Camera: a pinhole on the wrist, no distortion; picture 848 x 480 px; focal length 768.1 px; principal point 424.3 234.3 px. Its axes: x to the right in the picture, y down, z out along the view. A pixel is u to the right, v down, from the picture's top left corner.
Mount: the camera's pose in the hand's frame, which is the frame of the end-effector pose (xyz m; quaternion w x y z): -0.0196 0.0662 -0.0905 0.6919 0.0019 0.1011 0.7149
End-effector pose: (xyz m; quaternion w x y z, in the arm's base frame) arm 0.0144 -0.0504 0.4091 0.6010 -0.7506 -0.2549 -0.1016
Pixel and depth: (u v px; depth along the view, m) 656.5 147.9 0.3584
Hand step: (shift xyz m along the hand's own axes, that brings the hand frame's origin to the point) 0.0668 0.2252 0.2398
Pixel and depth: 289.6 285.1 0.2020
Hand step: -0.0025 0.0595 0.1142
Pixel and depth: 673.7 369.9 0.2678
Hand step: -0.0319 0.1892 0.1669
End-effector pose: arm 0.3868 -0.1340 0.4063 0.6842 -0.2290 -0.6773 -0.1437
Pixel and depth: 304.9 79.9 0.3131
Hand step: 0.0894 0.0639 0.2136
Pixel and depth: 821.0 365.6 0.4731
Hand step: -0.0425 0.3734 0.3513
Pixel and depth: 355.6 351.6 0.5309
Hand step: -0.0220 0.0928 0.4480
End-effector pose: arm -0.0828 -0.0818 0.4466 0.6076 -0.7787 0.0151 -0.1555
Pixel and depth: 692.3 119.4 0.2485
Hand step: 0.0489 0.1881 0.1356
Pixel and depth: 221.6 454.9 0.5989
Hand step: -0.0975 -0.0090 0.5431
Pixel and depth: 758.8 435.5 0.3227
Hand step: -0.0631 0.2492 0.2188
